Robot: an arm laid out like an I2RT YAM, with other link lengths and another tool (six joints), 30 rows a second.
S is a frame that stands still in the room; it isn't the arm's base.
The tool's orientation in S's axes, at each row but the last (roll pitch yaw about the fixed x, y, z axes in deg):
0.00, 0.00, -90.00
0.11, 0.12, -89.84
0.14, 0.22, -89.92
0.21, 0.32, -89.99
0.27, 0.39, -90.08
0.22, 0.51, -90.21
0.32, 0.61, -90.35
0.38, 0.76, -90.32
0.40, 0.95, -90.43
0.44, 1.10, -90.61
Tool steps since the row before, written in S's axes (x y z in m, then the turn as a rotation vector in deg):
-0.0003, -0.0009, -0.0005, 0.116, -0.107, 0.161
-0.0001, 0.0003, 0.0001, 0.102, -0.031, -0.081
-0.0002, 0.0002, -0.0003, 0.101, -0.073, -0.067
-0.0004, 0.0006, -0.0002, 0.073, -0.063, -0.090
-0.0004, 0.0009, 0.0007, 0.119, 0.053, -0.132
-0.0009, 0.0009, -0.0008, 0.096, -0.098, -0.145
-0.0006, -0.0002, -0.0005, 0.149, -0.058, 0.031
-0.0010, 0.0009, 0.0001, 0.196, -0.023, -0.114
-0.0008, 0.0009, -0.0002, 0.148, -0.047, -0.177
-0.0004, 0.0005, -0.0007, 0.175, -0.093, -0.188
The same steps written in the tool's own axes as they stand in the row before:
0.0009, -0.0003, -0.0005, 0.107, 0.116, 0.161
-0.0003, -0.0001, 0.0001, 0.031, 0.102, -0.081
-0.0002, -0.0002, -0.0003, 0.073, 0.101, -0.067
-0.0006, -0.0004, -0.0002, 0.064, 0.073, -0.090
-0.0009, -0.0004, 0.0007, -0.052, 0.118, -0.133
-0.0009, -0.0009, -0.0008, 0.099, 0.096, -0.144
0.0002, -0.0006, -0.0005, 0.057, 0.150, 0.031
-0.0009, -0.0010, 0.0001, 0.023, 0.195, -0.115
-0.0009, -0.0008, -0.0002, 0.049, 0.147, -0.177
-0.0005, -0.0004, -0.0007, 0.095, 0.175, -0.188

